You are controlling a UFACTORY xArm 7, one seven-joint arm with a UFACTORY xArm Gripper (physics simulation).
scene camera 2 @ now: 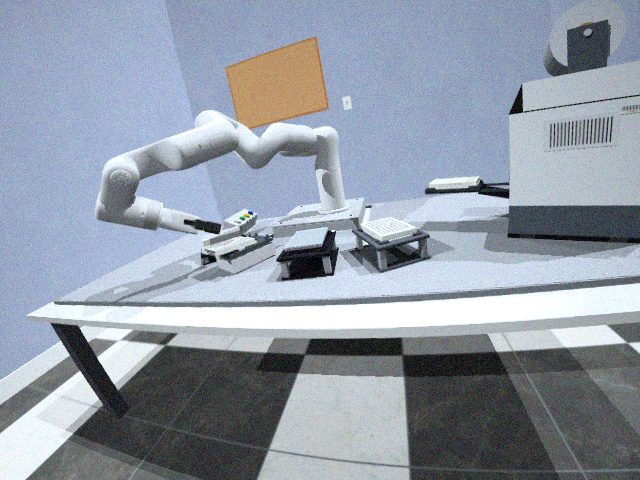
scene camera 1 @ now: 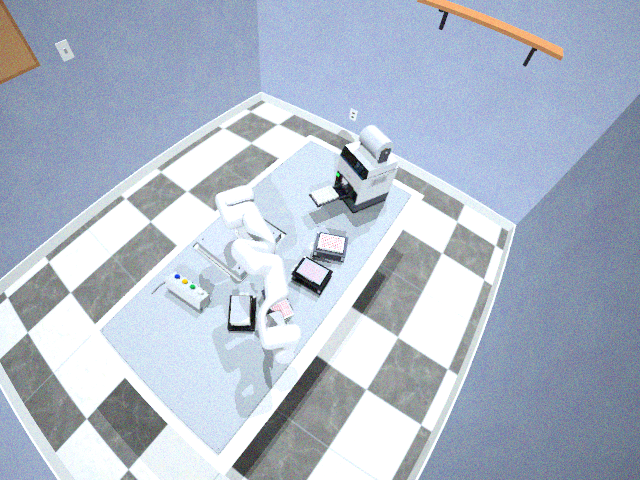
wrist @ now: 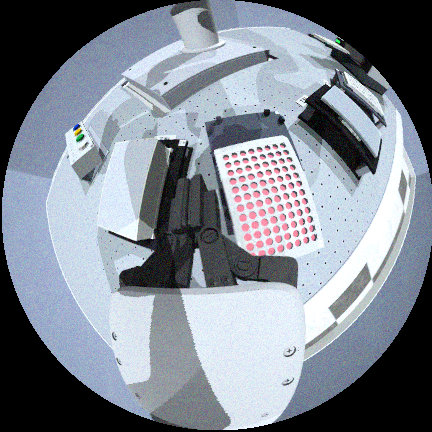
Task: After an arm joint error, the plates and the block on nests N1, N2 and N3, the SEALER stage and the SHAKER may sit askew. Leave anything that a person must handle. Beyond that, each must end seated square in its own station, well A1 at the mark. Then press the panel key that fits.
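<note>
My gripper (scene camera 2: pixel 219 227) (wrist: pixel 195 188) is shut and empty, above the gap between the N2 block and the shaker. The shaker (scene camera 2: pixel 254 257) (wrist: pixel 237 129) carries a plate with pink wells (scene camera 1: pixel 282 308) (wrist: pixel 270 195); in the wrist view it looks slightly turned and overhangs the far end from the knobs. The pale block (scene camera 1: pixel 240 310) (wrist: pixel 131 185) lies on dark nest N2. A pink-topped plate (scene camera 1: pixel 312 271) (scene camera 2: pixel 308 238) (wrist: pixel 356 115) lies on black N1, and a white welled plate (scene camera 1: pixel 330 242) (scene camera 2: pixel 390 228) on grey N3. Their exact seating and A1 marks are too small to tell.
The sealer (scene camera 1: pixel 369 175) (scene camera 2: pixel 573 165) holds its stage out with a white plate (scene camera 1: pixel 324 194) (scene camera 2: pixel 454 182). The key panel (scene camera 1: pixel 188 292) (scene camera 2: pixel 241 221) (wrist: pixel 84 146) has blue, yellow, green and white keys. The arm covers part of the shaker in scene camera 1.
</note>
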